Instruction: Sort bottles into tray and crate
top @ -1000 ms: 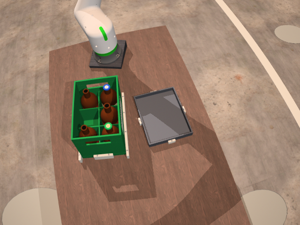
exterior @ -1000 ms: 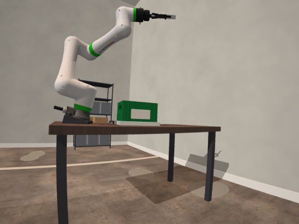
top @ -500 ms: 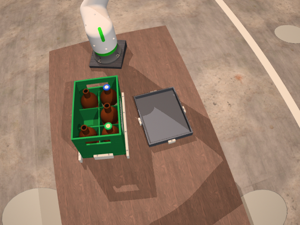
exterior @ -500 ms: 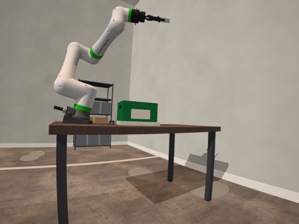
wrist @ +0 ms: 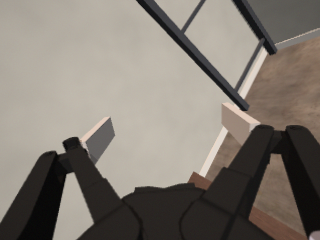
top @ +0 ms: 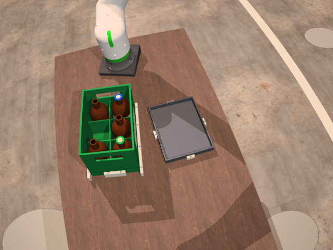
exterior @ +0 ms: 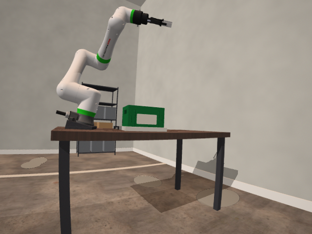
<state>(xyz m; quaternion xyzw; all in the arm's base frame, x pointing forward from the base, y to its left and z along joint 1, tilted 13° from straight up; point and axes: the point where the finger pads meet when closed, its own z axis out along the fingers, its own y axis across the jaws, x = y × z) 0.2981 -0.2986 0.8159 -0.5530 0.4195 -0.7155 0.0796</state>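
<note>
The green crate lies 670 mm below my hand, 260 mm to the left of it and 40 mm behind it. Also, from my hand: grey tray: 740 mm below, 520 mm to the left, 20 mm behind; capped brown bottle: 660 mm below, 290 mm to the left, 50 mm ahead.
</note>
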